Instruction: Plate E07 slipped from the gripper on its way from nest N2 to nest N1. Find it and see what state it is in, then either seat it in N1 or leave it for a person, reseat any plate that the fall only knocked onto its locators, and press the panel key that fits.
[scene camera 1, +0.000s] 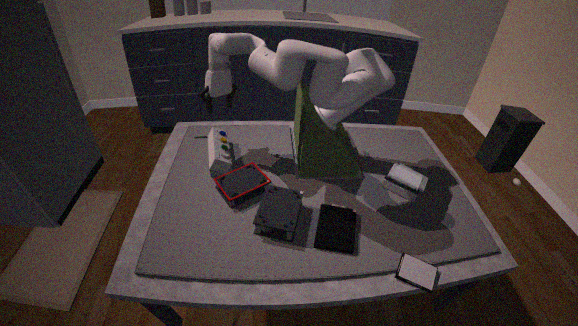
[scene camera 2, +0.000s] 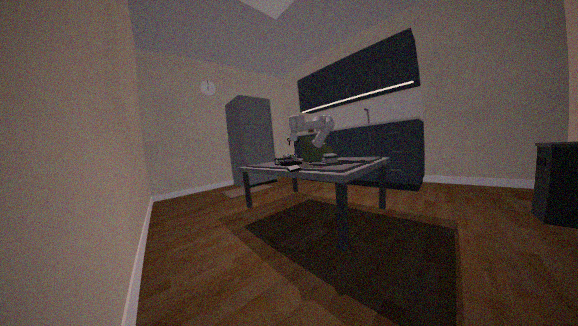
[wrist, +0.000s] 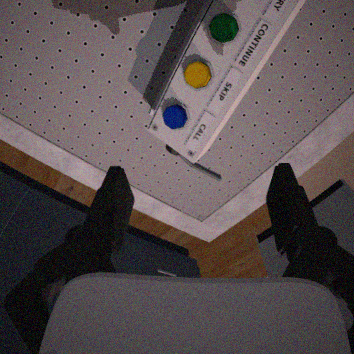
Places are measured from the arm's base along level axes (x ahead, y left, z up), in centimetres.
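Pixels of known places: gripper, fingertip midpoint: (scene camera 1: 219, 110) (scene camera 2: 293, 145) (wrist: 198, 181); arm's base, origin of the base link: (scene camera 1: 324, 117) (scene camera 2: 316, 144).
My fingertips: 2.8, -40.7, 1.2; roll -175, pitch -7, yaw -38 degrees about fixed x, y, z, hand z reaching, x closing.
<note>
For each thing: its top centre in the pictures, then the offset to it from my fingertips, as dx, dy, dz. "spot": a spot on its surface instead.
- sloped button panel, middle of its top: (wrist: 235, 66) (scene camera 1: 217, 140) +6.4, +0.3, -10.1
- blue button, middle of its top: (wrist: 175, 120) -1.4, -0.2, -11.0
- yellow button, middle of its top: (wrist: 199, 76) +3.2, +1.6, -11.0
- green button, middle of its top: (wrist: 226, 28) +7.9, +3.3, -11.0
- white-faced plate, middle of its top: (scene camera 1: 420, 269) +51.5, +71.2, -16.3
- dark plate with a red outline, middle of its top: (scene camera 1: 241, 178) +22.1, +13.4, -13.9
- dark plate, middle of its top: (scene camera 1: 279, 204) +33.6, +27.6, -11.6
- black tray-like piece, surface spot: (scene camera 1: 336, 229) spot: +37.8, +45.7, -16.4
- white-topped block, surface spot: (scene camera 1: 407, 177) spot: +14.3, +74.6, -13.0
- thin dark rod, surface spot: (wrist: 207, 170) (scene camera 1: 200, 137) spot: -5.8, -12.8, -18.1
My gripper (scene camera 1: 219, 102) (wrist: 198, 181) is open and empty, raised near the table's back left corner, by the panel. The sloped button panel (scene camera 1: 214, 152) (wrist: 207, 97) shows a blue button (wrist: 175, 116) at CALL, a yellow button (wrist: 198, 74) at SKIP and a green button (wrist: 223, 27) at CONTINUE; a fourth label is cut off. A white-faced plate (scene camera 1: 418, 271) lies across the board's front right edge. A dark plate with a red outline (scene camera 1: 242, 181) sits on a nest before the panel. Another dark plate (scene camera 1: 280, 205) sits on a nest beside it. Plate and nest names are unreadable.
A black tray-like piece (scene camera 1: 336, 229) lies right of the nests. A green wedge-shaped mount (scene camera 1: 322, 155) stands behind them under the arm. A white-topped block (scene camera 1: 407, 177) stands at the right. A thin dark rod (scene camera 1: 201, 136) (wrist: 207, 170) sticks out behind the panel.
</note>
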